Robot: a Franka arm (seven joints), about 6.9 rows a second.
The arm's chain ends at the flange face. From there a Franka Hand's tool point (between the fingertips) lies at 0.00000 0.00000 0.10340 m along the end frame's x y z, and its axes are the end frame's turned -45 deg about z.
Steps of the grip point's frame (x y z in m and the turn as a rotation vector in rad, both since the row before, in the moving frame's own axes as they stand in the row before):
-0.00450, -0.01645, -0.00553, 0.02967, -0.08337, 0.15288
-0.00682, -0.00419, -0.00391, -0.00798, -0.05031, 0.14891
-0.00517, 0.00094, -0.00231, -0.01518, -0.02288, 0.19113
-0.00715, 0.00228, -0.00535, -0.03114, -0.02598, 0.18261
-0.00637, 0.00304, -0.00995, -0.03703, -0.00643, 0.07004
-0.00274, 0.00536, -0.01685, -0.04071, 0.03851, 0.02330
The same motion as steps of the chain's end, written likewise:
-0.00629, -0.01173, -0.00513, -0.03797, -0.07993, 0.15288
-0.00439, -0.00215, -0.00378, -0.04122, -0.02993, 0.14891
-0.00217, 0.00161, -0.00227, -0.02691, -0.00544, 0.19113
-0.00344, 0.00248, -0.00527, -0.04039, 0.00365, 0.18261
-0.00448, 0.00340, -0.00988, -0.03073, 0.02164, 0.07004
-0.00393, 0.00550, -0.01669, -0.00156, 0.05602, 0.02330

